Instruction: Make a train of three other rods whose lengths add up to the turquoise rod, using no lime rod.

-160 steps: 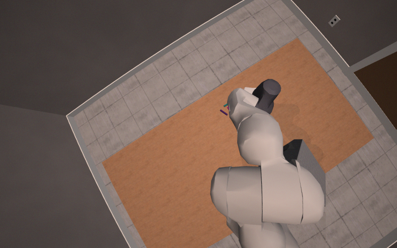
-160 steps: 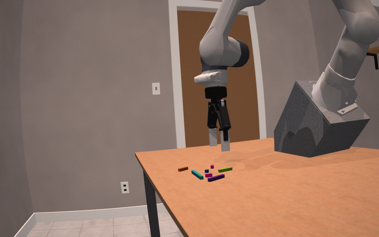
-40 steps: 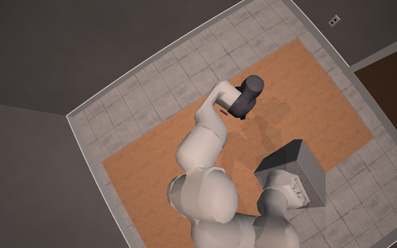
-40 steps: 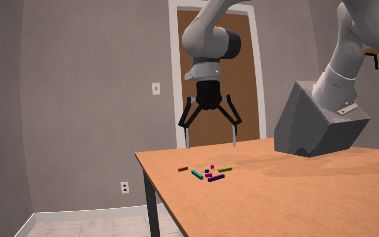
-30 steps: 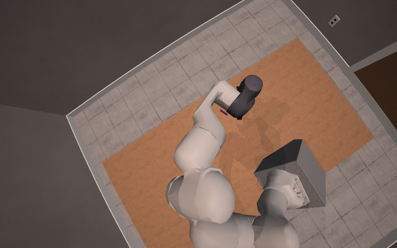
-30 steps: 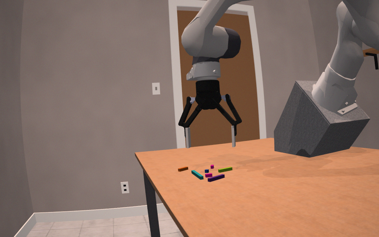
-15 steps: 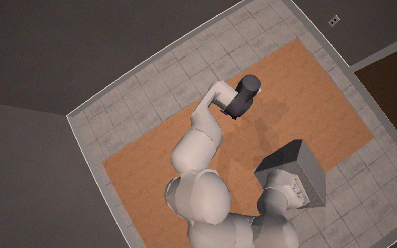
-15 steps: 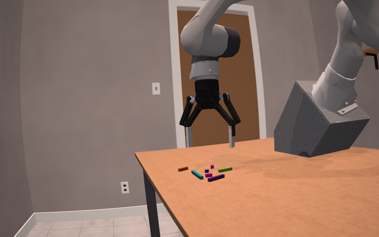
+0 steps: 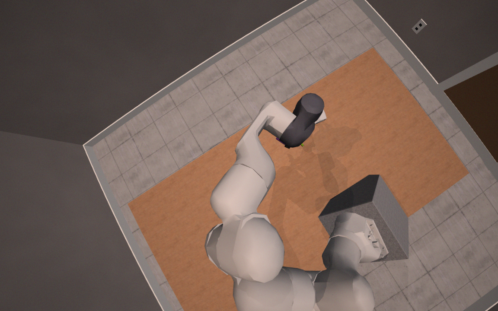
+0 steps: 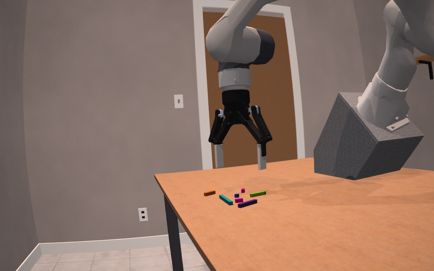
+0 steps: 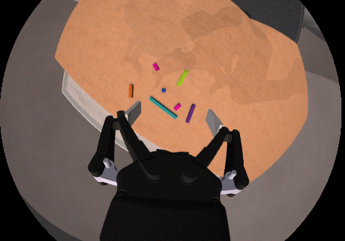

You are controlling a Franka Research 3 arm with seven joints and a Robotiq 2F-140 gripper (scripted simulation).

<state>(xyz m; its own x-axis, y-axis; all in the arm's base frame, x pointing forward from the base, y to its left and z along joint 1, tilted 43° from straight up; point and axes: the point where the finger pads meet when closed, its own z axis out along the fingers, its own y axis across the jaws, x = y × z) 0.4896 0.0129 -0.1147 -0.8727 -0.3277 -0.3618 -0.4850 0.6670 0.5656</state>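
My gripper is now 40 mm short of the turquoise rod, 10 mm to the left of it and 90 mm above it. Round my hand: lime rod 60 mm behind, 20 mm to the right, 90 mm below; blue cube 40 mm to the right, 90 mm below; purple rod 10 mm ahead, 60 mm to the left, 90 mm below.
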